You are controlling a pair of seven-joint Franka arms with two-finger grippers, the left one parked.
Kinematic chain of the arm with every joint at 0, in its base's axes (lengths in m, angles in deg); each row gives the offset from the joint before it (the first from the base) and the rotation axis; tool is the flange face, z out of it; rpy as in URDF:
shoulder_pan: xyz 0 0 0.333 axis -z
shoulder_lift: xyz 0 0 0 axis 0.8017 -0.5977 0
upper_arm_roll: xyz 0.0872 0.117 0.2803 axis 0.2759 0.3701 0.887
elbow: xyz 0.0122 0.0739 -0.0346 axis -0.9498 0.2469 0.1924
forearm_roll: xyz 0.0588 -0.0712 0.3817 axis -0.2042 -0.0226 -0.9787
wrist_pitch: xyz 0 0 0 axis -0.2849 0.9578 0.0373
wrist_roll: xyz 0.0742 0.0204 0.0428 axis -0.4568 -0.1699 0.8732
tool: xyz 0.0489 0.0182 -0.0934 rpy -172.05 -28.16 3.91
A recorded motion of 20 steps. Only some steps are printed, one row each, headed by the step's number.
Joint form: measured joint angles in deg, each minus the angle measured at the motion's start. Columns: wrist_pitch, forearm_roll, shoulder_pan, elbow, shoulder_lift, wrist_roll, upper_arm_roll.
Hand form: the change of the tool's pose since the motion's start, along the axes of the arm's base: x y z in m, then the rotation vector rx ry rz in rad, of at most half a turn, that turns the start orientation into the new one. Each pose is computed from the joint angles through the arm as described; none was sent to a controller.
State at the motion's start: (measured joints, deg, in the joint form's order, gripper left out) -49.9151 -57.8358 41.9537 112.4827 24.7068 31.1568 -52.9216
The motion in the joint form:
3: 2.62 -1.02 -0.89 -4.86 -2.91 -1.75 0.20
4: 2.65 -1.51 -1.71 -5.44 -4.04 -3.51 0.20
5: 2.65 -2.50 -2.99 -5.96 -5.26 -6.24 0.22
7: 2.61 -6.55 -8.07 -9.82 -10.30 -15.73 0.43
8: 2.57 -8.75 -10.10 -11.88 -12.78 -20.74 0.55
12: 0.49 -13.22 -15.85 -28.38 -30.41 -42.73 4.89
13: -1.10 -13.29 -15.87 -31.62 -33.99 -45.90 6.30
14: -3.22 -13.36 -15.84 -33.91 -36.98 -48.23 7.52
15: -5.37 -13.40 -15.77 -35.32 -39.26 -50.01 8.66
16: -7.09 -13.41 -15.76 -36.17 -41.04 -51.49 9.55
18: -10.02 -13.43 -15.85 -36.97 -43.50 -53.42 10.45
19: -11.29 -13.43 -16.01 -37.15 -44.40 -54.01 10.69
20: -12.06 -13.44 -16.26 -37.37 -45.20 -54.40 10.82
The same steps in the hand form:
3: 0.0158 0.0164 0.0101 -0.0062 0.0063 -0.0115
4: 0.0236 0.0267 0.0045 -0.0071 0.0131 -0.0275
5: 0.0327 0.0429 -0.0026 -0.0015 0.0196 -0.0524
7: 0.0666 0.1134 -0.0195 0.0165 0.0225 -0.1226
8: 0.0800 0.1458 -0.0275 0.0284 0.0233 -0.1701
12: 0.1467 0.3095 -0.0924 -0.0127 -0.0099 -0.3377
13: 0.1585 0.3332 -0.1098 -0.0154 -0.0317 -0.3598
14: 0.1683 0.3517 -0.1275 -0.0110 -0.0544 -0.3748
15: 0.1756 0.3662 -0.1437 -0.0023 -0.0726 -0.3862
16: 0.1805 0.3772 -0.1585 0.0041 -0.0829 -0.3973
18: 0.1874 0.3902 -0.1810 0.0128 -0.1018 -0.4148
19: 0.1896 0.3956 -0.1898 0.0161 -0.1106 -0.4185
20: 0.1906 0.4011 -0.1975 0.0165 -0.1142 -0.4184

